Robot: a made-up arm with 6 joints.
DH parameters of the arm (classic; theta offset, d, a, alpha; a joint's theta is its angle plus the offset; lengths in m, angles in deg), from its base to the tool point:
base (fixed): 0 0 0.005 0
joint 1: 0 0.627 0.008 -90
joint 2: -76.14 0 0.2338 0
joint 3: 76.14 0.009 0.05 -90
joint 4: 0 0.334 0.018 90
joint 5: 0 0.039 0.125 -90
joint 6: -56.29 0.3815 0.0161 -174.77
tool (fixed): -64.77 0.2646 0 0
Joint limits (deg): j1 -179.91..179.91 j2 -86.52..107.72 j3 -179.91..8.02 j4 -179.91..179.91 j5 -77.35..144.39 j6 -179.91..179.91
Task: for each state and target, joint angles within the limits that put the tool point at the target. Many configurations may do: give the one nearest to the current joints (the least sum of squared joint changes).
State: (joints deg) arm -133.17 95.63 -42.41 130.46 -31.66 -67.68
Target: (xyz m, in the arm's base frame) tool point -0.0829 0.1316 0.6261
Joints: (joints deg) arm -119.64 100.96 -9.54 151.34 -53.43 -63.26
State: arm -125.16 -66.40 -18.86 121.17 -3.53 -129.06
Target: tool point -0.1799 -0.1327 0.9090
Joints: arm -110.97 -86.06 -26.56 121.41 1.39 -132.79
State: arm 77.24 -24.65 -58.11 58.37 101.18 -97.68
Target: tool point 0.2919 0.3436 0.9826
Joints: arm 35.72 -22.73 -73.11 64.93 81.82 -95.29
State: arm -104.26 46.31 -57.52 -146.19 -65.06 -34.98
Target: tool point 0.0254 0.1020 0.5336
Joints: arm -93.56 67.36 -24.80 -163.38 -40.83 -37.37
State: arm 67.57 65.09 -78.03 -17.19 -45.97 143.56
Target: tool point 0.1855 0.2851 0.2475
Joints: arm 47.68 74.81 -54.60 -9.36 -50.71 142.96
